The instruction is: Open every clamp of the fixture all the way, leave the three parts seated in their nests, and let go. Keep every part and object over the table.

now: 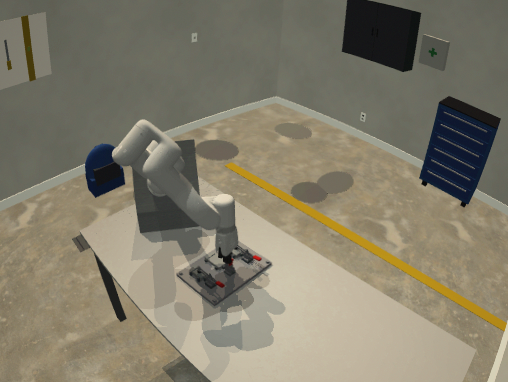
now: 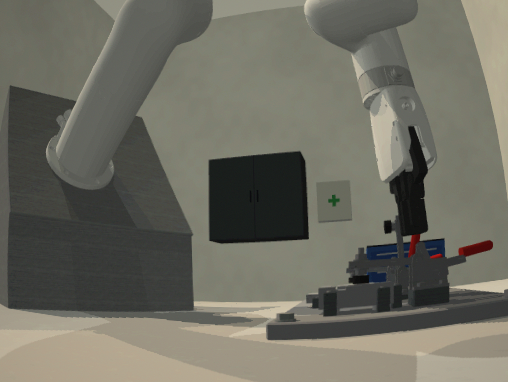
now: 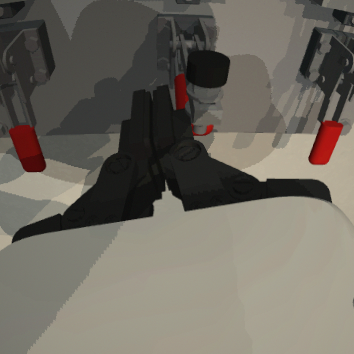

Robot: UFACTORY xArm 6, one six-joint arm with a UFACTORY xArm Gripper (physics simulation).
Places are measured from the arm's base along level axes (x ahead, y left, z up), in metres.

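Where they show: gripper, fingertip midpoint: [image 1: 227,262] [image 2: 414,234] [image 3: 157,112]; arm's base, origin of the base link: [image 2: 79,161].
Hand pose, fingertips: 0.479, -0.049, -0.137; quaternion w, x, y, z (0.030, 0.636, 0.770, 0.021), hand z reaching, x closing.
Things, the pixels of their top centre, and the offset from my fingertips, as dx, dy, dz. Level surfaces: height alone.
- fixture plate, middle of its top: [image 2: 386,300] [image 1: 224,268] -0.035, +0.020, -0.077
- grey part, middle of its top: [image 2: 356,285] [image 1: 198,271] -0.081, -0.089, -0.051
- table, its level: dz -0.092
The fixture plate [image 1: 237,281] [image 2: 350,326] lies on the table with three red-handled clamps. The middle clamp's arm stands upright, its black tip [image 2: 388,226] [image 3: 208,69] raised; its red handle [image 2: 414,246] [image 3: 180,92] is beside and below the fingertips. The outer clamps' red handles [image 1: 220,284] [image 1: 257,258] [image 3: 27,148] [image 3: 326,142] point outward; the near clamp's arm lies level over a grey part [image 2: 352,296] sitting between dark nest blocks. The other two parts are not clearly visible. My gripper [image 1: 227,261] [image 2: 415,233] [image 3: 157,112] is shut and empty, low over the middle clamp; contact with the handle is unclear.
The table [image 1: 350,320] extends around the plate. The arm's grey pedestal [image 1: 167,215] [image 2: 100,265] stands at the back of the table. The raised clamp arm stands close beside the fingers. A dark wall cabinet [image 1: 380,35] [image 2: 255,200] and a blue drawer cabinet [image 1: 462,152] are away from the table.
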